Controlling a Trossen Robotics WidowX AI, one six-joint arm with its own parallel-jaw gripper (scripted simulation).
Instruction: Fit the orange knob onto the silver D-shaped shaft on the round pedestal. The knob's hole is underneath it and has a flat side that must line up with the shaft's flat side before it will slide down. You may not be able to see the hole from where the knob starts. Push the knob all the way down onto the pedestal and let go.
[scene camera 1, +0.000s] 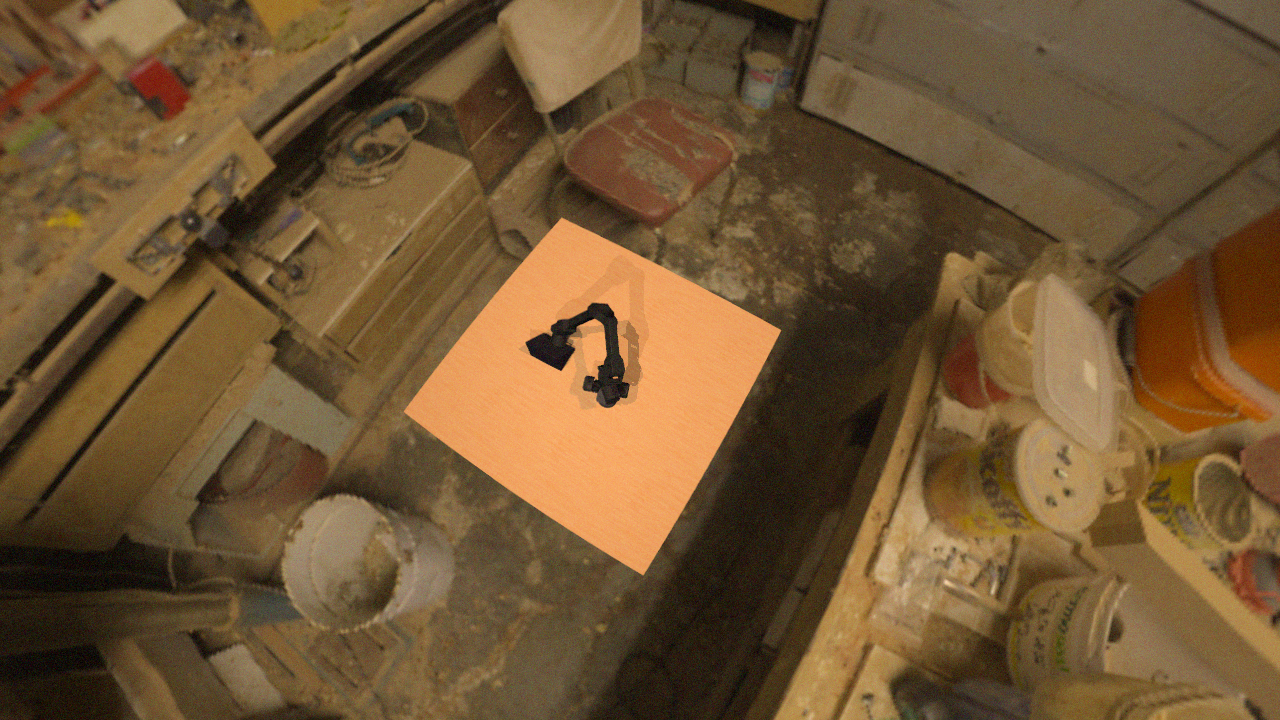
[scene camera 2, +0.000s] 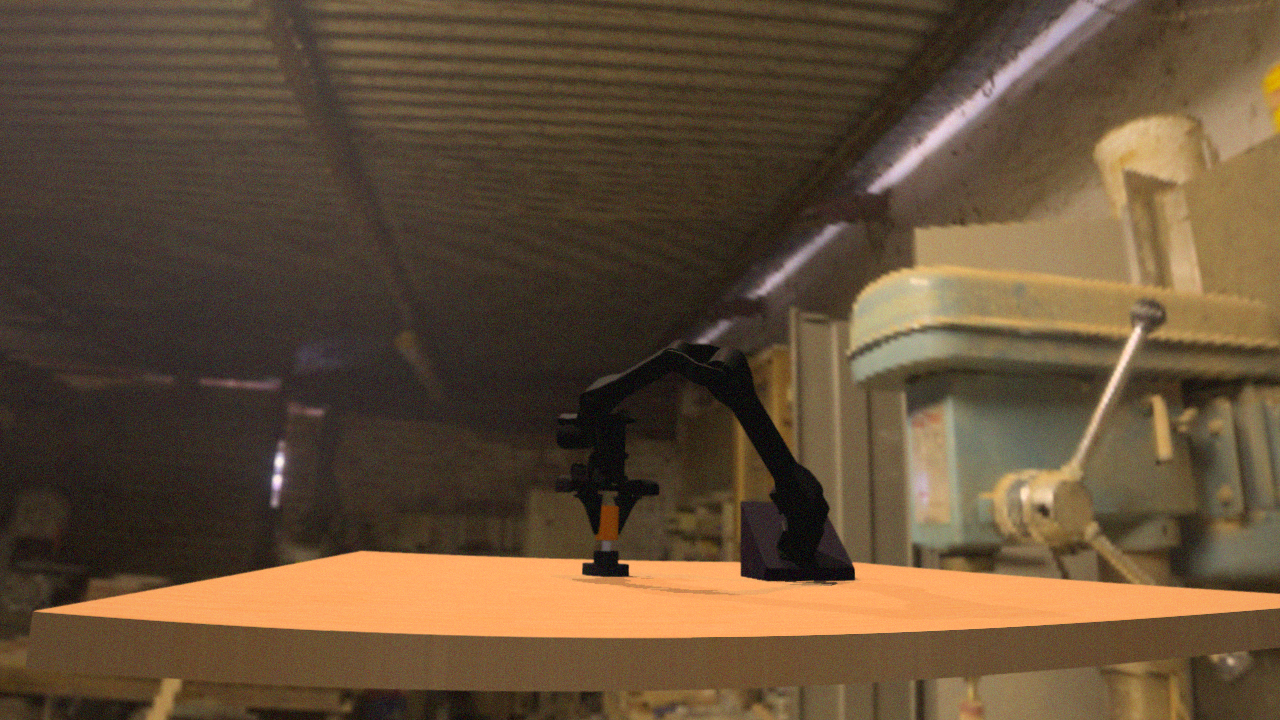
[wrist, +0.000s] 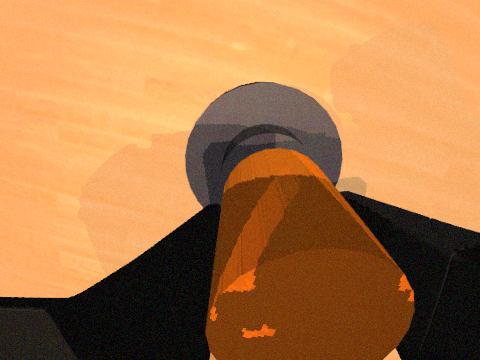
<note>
My gripper (scene camera 2: 606, 534) holds an orange knob (wrist: 295, 265). Further things: a round pedestal (scene camera 2: 605, 564).
My gripper shows as well in the wrist view (wrist: 278, 210). The round pedestal shows as well in the wrist view (wrist: 250, 118).
</note>
